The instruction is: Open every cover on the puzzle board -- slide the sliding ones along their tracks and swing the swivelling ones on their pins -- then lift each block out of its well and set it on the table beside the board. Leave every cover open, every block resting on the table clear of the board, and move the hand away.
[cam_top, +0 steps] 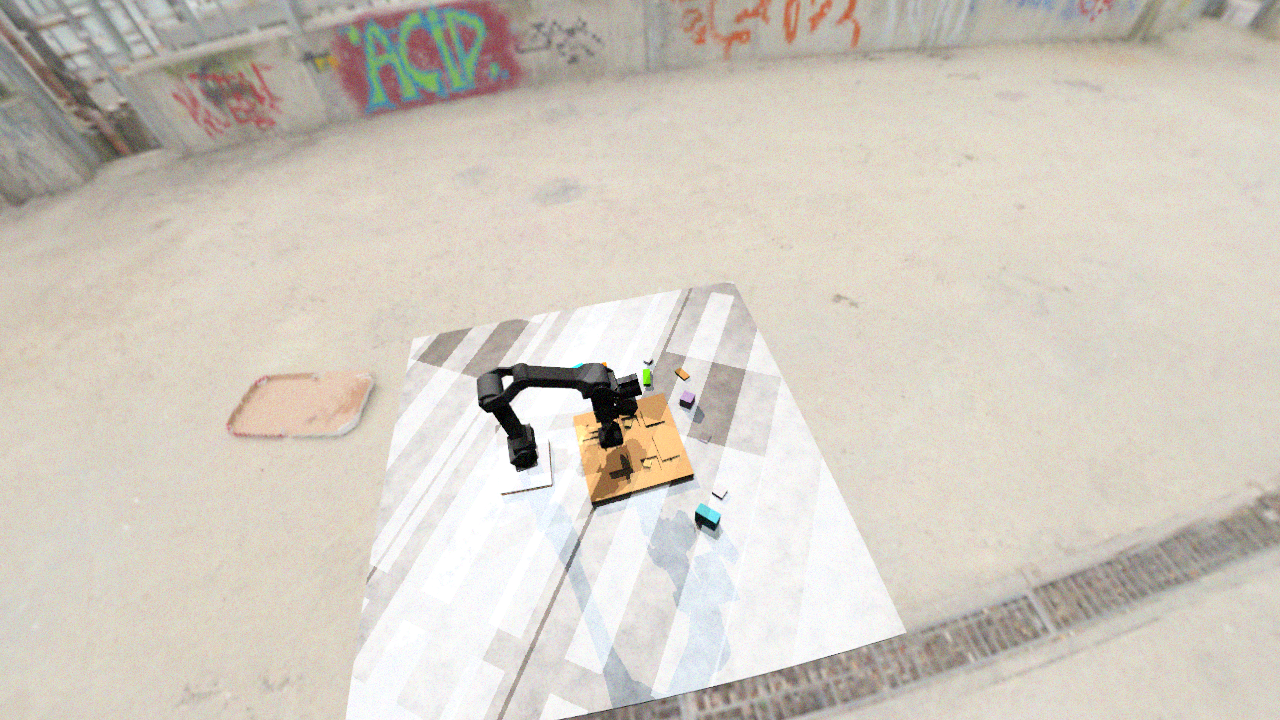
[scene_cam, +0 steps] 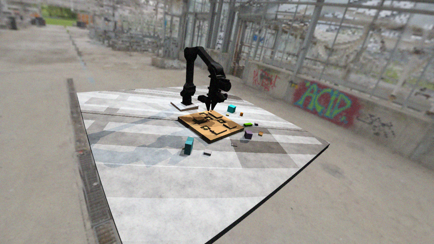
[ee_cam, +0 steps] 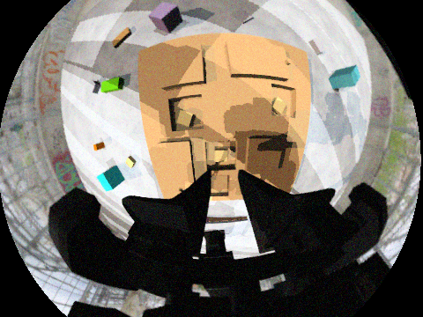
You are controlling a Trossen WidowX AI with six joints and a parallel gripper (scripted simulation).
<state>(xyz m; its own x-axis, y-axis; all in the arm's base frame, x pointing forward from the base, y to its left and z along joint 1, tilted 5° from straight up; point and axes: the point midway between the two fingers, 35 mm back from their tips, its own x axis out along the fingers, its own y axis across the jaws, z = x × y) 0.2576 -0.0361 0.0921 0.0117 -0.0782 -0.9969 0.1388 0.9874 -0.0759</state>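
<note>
Now: gripper tip 5 cm short of the tan puzzle board, 1 cm to the left of it and 6 cm above it. From my gripper tip the other things lie so: green block 19 cm ahead, 20 cm to the left, 7 cm below; then cyan cube 2 cm behind, 29 cm to the left, 5 cm below; then purple cube 27 cm ahead, 5 cm to the left, 6 cm below.
</note>
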